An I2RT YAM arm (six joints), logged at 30 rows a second.
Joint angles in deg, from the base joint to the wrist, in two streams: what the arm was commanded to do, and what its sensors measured. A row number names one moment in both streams.
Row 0, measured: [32.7, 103.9, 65.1, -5.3, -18.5, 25.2]
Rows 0 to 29, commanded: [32.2, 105.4, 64.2, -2.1, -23.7, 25.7]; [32.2, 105.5, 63.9, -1.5, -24.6, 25.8]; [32.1, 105.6, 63.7, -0.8, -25.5, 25.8]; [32.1, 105.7, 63.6, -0.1, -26.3, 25.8]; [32.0, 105.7, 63.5, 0.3, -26.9, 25.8]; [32.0, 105.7, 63.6, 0.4, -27.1, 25.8]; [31.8, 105.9, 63.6, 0.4, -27.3, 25.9]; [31.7, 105.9, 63.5, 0.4, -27.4, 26.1]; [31.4, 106.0, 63.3, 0.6, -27.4, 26.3]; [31.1, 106.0, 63.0, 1.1, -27.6, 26.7]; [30.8, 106.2, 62.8, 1.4, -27.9, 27.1]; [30.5, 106.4, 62.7, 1.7, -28.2, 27.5]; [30.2, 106.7, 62.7, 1.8, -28.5, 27.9]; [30.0, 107.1, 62.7, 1.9, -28.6, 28.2]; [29.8, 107.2, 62.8, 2.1, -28.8, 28.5]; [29.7, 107.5, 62.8, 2.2, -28.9, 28.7]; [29.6, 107.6, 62.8, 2.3, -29.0, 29.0]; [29.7, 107.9, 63.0, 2.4, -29.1, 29.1]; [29.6, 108.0, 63.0, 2.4, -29.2, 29.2]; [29.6, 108.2, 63.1, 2.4, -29.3, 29.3]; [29.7, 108.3, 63.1, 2.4, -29.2, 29.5]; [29.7, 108.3, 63.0, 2.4, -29.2, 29.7]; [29.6, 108.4, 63.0, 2.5, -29.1, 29.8]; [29.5, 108.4, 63.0, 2.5, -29.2, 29.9]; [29.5, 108.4, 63.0, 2.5, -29.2, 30.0]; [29.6, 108.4, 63.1, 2.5, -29.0, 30.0]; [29.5, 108.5, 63.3, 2.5, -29.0, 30.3]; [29.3, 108.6, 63.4, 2.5, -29.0, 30.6]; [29.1, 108.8, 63.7, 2.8, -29.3, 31.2]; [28.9, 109.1, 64.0, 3.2, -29.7, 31.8]
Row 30, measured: [29.3, 107.4, 63.8, 2.9, -29.3, 30.5]
